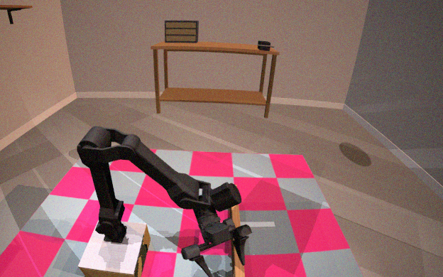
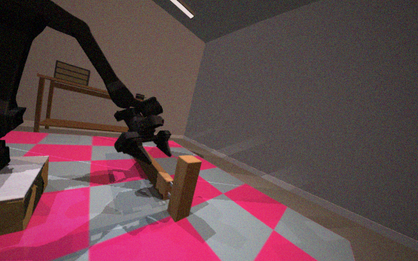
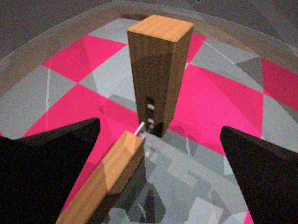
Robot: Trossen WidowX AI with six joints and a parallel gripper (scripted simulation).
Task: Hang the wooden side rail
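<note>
Right now my gripper tip is 80 mm to the left of the wooden headboard post, 60 mm above it and 40 mm short of it.
</note>
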